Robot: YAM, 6 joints.
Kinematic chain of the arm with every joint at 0, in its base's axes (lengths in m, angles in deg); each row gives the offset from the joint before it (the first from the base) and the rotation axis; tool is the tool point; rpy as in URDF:
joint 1: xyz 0 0 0.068 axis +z
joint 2: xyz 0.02 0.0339 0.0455 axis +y
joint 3: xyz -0.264 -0.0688 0 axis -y
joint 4: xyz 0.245 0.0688 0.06 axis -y
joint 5: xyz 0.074 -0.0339 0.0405 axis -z
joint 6: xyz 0.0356 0 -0.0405 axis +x
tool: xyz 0 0 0 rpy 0 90 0
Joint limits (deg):
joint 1: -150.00..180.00
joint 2: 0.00..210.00
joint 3: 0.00..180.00
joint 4: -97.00..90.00
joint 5: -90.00..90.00
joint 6: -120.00..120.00
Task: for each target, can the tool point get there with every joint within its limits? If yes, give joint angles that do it. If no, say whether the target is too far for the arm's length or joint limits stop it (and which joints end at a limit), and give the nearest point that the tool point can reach.
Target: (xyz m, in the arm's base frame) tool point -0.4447 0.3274 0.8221
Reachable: no: too far | nearest point -0.3188 0.2347 0.6139 | short by 0.260 m
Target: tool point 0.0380 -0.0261 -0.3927
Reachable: no: joint limits stop it (at a limit: joint 2) | nearest point 0.0630 -0.0433 -0.3367 | short by 0.064 m
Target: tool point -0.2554 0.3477 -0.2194
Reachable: yes | joints 121.73 190.03 122.39 -21.40 -75.10 35.37
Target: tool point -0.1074 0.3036 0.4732
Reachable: yes | joints 115.48 94.83 115.99 -55.00 70.75 -70.28
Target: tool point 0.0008 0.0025 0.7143
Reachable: yes | joints -113.30 69.77 139.08 0.29 0.45 -9.61
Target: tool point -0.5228 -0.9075 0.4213
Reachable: no: too far | nearest point -0.3092 -0.5368 0.2931 | short by 0.447 m
